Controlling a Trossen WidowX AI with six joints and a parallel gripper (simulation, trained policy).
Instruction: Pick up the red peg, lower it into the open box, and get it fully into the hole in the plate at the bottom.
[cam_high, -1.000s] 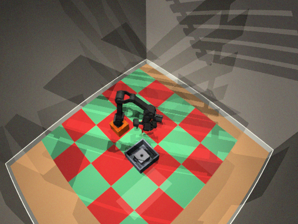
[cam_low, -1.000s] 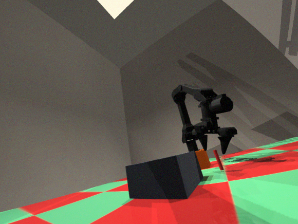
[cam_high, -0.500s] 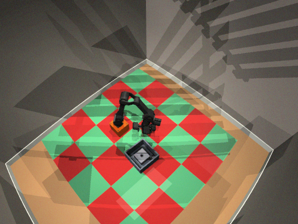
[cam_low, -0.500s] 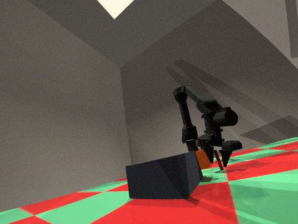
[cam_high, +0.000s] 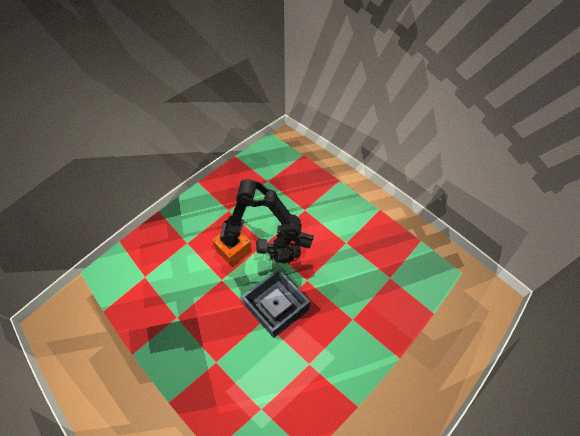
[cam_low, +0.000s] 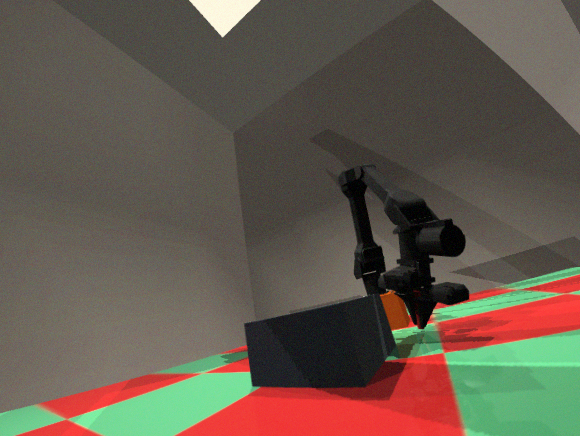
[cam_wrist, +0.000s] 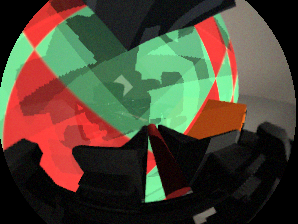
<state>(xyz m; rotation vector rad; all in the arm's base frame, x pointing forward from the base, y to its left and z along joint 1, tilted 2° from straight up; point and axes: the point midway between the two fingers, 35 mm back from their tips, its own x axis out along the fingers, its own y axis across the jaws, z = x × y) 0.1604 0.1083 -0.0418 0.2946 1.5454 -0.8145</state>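
Now: gripper tip 18 cm short of the dark box, 14 cm to the left of it and 2 cm below it. The rest, counted from my gripper tip: red peg: 1 cm to the left, 3 cm above.
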